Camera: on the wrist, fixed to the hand. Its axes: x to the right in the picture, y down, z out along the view.
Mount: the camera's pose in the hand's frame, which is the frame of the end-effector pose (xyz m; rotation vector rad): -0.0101 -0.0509 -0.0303 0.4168 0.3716 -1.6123
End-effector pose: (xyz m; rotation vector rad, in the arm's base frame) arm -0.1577 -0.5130 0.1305 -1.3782 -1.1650 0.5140
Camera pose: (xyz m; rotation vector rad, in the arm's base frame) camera -0.1528 -0.5464 0.1802 0.0866 -1.3468 -0.6163
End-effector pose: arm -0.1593 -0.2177 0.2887 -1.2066 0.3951 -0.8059
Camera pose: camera -0.2033 -0.2373 0.3246 -0.7830 -0.5856 -2.3558
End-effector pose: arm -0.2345 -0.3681 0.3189 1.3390 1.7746 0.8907
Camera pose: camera -0.2824 -0.3920 0.2917 -0.3718 2.5449 -0.1972
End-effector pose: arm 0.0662 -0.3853 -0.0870 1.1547 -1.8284 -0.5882
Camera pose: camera 0.1184 -0.3979 -0.1140 2.7154 -0.3583 -0.7282
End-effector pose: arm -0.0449 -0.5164 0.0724 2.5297 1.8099 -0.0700
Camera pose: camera -0.0958 -0.5080 0.1033 -0.3458 -2.6112 -0.0021
